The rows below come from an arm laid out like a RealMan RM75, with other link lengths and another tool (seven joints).
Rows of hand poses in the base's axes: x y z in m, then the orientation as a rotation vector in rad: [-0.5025, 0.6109, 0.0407, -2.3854, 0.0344, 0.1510]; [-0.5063, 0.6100, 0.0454, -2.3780, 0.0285, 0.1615]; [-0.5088, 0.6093, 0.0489, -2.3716, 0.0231, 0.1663]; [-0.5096, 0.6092, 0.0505, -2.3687, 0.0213, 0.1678]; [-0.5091, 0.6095, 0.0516, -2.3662, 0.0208, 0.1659]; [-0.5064, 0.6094, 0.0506, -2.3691, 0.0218, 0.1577]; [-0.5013, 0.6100, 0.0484, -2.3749, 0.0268, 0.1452]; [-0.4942, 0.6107, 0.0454, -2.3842, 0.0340, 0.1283]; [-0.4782, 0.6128, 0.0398, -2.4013, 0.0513, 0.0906]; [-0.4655, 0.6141, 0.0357, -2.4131, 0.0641, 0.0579]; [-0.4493, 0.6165, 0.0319, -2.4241, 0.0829, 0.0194]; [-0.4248, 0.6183, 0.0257, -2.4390, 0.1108, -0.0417]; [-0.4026, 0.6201, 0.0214, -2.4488, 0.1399, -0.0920]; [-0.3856, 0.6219, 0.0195, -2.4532, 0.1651, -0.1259]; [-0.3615, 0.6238, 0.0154, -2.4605, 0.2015, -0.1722]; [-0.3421, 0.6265, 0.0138, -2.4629, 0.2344, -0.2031]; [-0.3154, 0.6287, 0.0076, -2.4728, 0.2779, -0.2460]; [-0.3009, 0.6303, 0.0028, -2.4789, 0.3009, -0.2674]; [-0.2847, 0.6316, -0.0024, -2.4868, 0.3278, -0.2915]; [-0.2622, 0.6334, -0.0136, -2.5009, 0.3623, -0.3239]
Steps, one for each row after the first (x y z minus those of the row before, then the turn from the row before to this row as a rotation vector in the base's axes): [-0.0038, -0.0009, 0.0047, 0.0073, 0.0062, 0.0069]; [-0.0025, -0.0007, 0.0035, 0.0065, 0.0022, 0.0049]; [-0.0008, -0.0001, 0.0016, 0.0029, 0.0007, 0.0016]; [0.0005, 0.0003, 0.0011, 0.0026, -0.0014, -0.0003]; [0.0027, -0.0001, -0.0010, -0.0026, -0.0058, -0.0030]; [0.0051, 0.0006, -0.0022, -0.0056, -0.0078, -0.0070]; [0.0071, 0.0007, -0.0030, -0.0091, -0.0105, -0.0096]; [0.0160, 0.0021, -0.0056, -0.0171, -0.0227, -0.0225]; [0.0127, 0.0013, -0.0041, -0.0121, -0.0202, -0.0179]; [0.0162, 0.0024, -0.0038, -0.0120, -0.0226, -0.0237]; [0.0245, 0.0018, -0.0062, -0.0176, -0.0362, -0.0361]; [0.0222, 0.0018, -0.0043, -0.0132, -0.0280, -0.0340]; [0.0170, 0.0018, -0.0019, -0.0074, -0.0175, -0.0269]; [0.0241, 0.0019, -0.0041, -0.0122, -0.0230, -0.0380]; [0.0194, 0.0027, -0.0016, -0.0064, -0.0133, -0.0315]; [0.0267, 0.0022, -0.0062, -0.0164, -0.0180, -0.0420]; [0.0145, 0.0016, -0.0048, -0.0097, -0.0084, -0.0218]; [0.0162, 0.0013, -0.0052, -0.0123, -0.0089, -0.0251]; [0.0225, 0.0018, -0.0112, -0.0205, -0.0115, -0.0324]
